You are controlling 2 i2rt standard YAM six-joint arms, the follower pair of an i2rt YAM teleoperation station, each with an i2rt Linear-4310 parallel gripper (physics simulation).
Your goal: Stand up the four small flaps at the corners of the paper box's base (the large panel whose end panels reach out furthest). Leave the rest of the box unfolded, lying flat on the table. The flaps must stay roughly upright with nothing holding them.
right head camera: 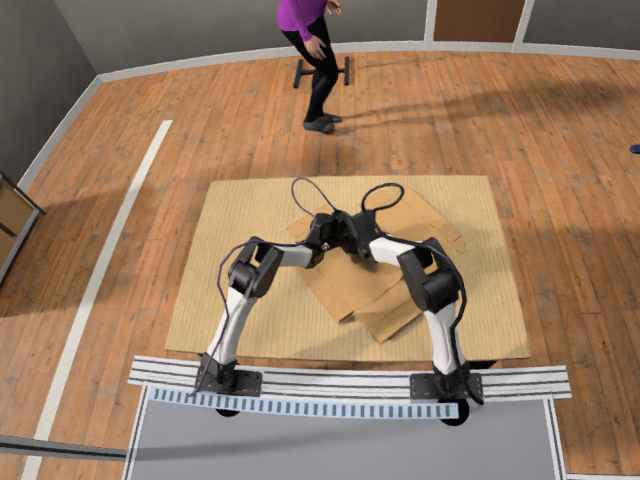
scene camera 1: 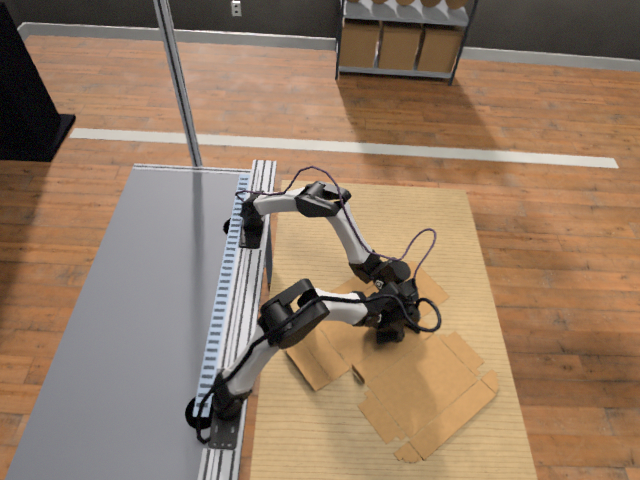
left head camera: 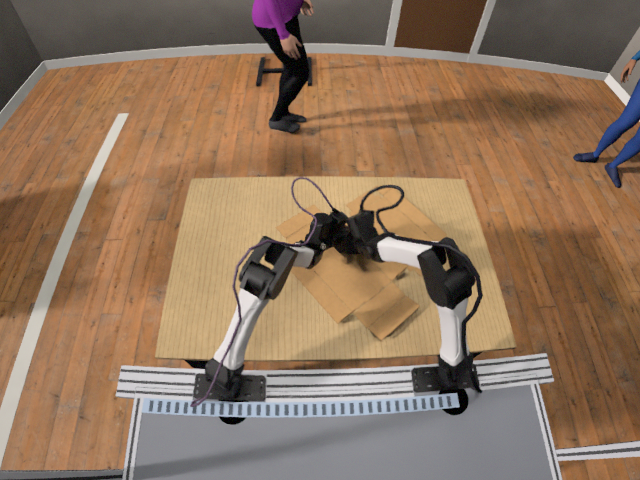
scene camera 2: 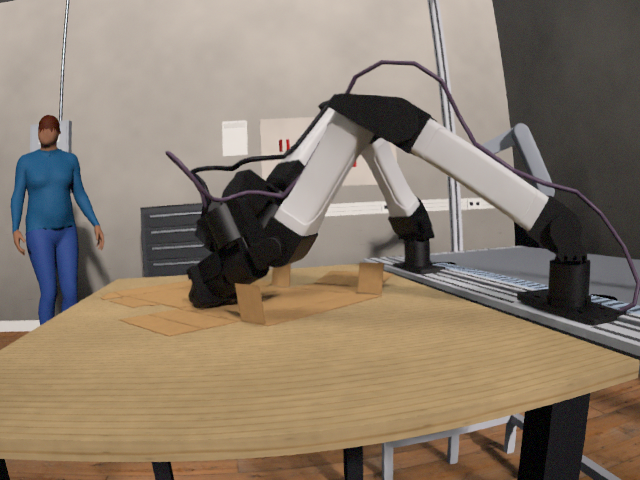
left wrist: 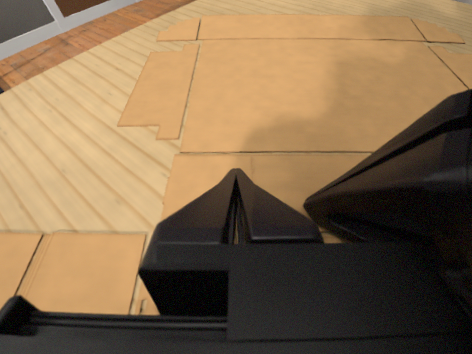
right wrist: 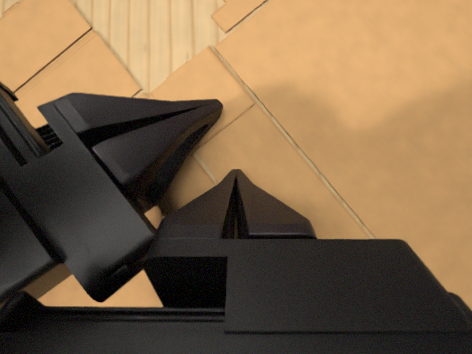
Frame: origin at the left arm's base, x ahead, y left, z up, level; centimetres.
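Where they show: left gripper, fingertip midpoint: (scene camera 1: 418, 333) (scene camera 2: 190, 298) (left wrist: 236, 177) (right wrist: 219, 107); right gripper, fingertip midpoint: (scene camera 1: 403, 336) (scene camera 2: 215, 298) (left wrist: 309, 210) (right wrist: 235, 177); left arm's base, origin of the base link: (right head camera: 228, 381) (scene camera 1: 253, 225) (left head camera: 229, 387) (scene camera 2: 567, 309); right arm's base, origin of the base link: (right head camera: 445, 386) (scene camera 1: 228, 407) (left head camera: 445, 378) (scene camera 2: 417, 269).
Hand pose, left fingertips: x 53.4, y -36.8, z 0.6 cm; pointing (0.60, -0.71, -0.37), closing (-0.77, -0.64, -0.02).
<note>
Each offset is from my left fingertips to the top centre of the thing. "spot": to the spot under its first point. Level surfaces: height alone.
The box's base (left head camera: 351, 284) (scene camera 1: 345, 338) (scene camera 2: 315, 305) lies flat, partly under the arms. In scene camera 2, three corner flaps stand roughly upright: one in front {dx -10.8, dy +21.5, dz +4.9 cm} (scene camera 2: 250, 303), one behind (scene camera 2: 280, 275) and one at the right (scene camera 2: 370, 277). The fourth flap {spot: dx +1.9, dy +1.5, dz -0.7 cm} (right wrist: 200, 85) (left wrist: 210, 172) lies folded inward, flat on the panel by the lid, partly hidden by the left fingers. My left gripper (left wrist: 236, 177) (right wrist: 219, 107) is shut and empty, its tips over that flap. My right gripper (right wrist: 235, 177) (left wrist: 309, 210) is shut and empty, low over the same panel beside the left one.
The unfolded lid {spot: dx +1.9, dy -12.7, dz -0.8 cm} (scene camera 1: 429, 377) (left wrist: 300, 90) lies flat beyond that panel, with its side panels spread. Another panel {spot: dx +2.9, dy +9.4, dz -0.8 cm} (left wrist: 85, 270) lies at the lower left of the left wrist view. The two wrists are close together over the cardboard on the wooden table {dz -1.0 cm} (left head camera: 217, 217).
</note>
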